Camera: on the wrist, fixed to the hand. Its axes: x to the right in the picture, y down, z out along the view.
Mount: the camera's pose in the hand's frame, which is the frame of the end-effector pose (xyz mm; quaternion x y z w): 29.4 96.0 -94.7 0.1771 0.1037 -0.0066 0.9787
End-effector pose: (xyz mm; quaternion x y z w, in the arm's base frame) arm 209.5 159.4 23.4 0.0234 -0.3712 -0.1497 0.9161
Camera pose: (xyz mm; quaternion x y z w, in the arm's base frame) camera 319.2 236.0 -10.5 0.2031 -0.2947 -0.0844 0.9299
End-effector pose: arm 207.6 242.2 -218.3 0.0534 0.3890 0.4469 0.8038
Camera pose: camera 87.6 296.9 -259.2 0.1457 0.5436 0.3687 0.7398
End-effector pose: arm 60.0 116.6 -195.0 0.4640 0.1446 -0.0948 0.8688
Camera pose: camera 100.9 247.6 -180.2 0.6169 0.2179 -0.0760 0.7525
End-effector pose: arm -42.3 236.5 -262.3 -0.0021 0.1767 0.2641 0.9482
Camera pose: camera -98.6 324.6 -352.4 0.1373 0.3180 0.2207 0.9118
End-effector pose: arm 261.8 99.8 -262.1 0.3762 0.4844 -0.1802 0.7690
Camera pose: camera 279.4 236.3 -272.7 0.5199 0.5244 -0.2282 0.6346
